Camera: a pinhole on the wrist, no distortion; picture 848 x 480 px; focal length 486.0 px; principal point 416.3 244.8 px. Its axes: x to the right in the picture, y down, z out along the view. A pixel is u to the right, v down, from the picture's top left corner.
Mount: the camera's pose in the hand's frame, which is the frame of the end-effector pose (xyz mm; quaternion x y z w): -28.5 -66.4 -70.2 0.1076 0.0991 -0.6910 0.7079
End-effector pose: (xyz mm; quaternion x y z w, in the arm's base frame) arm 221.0 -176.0 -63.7 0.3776 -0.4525 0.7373 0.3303
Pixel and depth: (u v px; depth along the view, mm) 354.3 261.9 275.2
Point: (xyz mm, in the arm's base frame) 377.4 -324.0 26.5
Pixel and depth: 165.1 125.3 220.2
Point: 327.4 -338.6 -76.4
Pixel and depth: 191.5 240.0 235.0
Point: 311.9 -340.5 -24.6
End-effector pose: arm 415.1 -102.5 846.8 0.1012 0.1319 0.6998 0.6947
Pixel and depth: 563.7 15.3 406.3
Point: 798.7 -310.6 1021.1
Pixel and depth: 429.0 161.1 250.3
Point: 608.4 -168.6 960.0
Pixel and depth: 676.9 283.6 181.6
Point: 640.2 -112.2 850.0
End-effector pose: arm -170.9 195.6 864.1 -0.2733 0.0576 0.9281 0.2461
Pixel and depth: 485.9 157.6 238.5
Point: -106.2 347.9 1032.1
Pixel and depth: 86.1 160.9 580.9
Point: -421.6 155.9 1442.2
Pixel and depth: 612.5 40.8 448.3
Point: 23.4 502.8 1246.3
